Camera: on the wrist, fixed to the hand. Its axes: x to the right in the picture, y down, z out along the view.
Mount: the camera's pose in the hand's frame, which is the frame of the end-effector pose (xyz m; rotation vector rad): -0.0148 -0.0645 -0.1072 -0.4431 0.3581 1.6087
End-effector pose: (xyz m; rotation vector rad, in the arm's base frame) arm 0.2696 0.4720 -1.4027 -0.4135 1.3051 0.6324
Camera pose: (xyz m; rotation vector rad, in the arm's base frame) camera 0.2279 0.3540 -1.4170 0.3151 1.6766 2.2838
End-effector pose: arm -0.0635 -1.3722 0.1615 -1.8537 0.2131 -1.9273
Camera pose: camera -0.1822 -1.3301 0.1660 -0.7764 1.6948 -0.9413
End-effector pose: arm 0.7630 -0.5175 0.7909 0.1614 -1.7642 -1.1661
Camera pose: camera 0.8294 -0.6111 0.7389 -1.0584 -0.7607 -0.2153
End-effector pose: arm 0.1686 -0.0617 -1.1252 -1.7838 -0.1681 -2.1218
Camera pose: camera 0.0487 -0.0331 -1.1515 -0.8902 1.3918 -1.1341
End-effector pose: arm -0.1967 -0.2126 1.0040 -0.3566 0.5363 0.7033
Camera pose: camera -0.1983 -0.3175 0.9343 -0.4228 0.9862 2.3639
